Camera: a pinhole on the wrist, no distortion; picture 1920 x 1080 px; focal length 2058.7 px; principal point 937.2 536.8 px. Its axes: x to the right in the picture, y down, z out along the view. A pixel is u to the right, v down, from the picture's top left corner.
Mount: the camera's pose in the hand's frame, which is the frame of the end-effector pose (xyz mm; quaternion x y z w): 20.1 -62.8 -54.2 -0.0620 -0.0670 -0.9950 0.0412
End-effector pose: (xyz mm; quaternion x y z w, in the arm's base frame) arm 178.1 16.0 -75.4 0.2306 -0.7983 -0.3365 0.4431
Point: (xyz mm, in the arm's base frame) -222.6 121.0 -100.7
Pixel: 722 208
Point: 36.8 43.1 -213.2
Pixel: 1613 880
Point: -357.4 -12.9 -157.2
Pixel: 376 791
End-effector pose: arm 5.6 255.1 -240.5 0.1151 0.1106 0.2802 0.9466
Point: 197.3 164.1 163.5
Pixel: 1091 794
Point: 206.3 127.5 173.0
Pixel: 1163 919
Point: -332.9 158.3 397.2
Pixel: outside the picture
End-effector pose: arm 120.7 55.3 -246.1 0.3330 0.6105 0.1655 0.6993
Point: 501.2 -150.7 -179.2
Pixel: 1762 650
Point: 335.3 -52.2 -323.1
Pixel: 1142 1025
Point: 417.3 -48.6 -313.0
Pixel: 1080 844
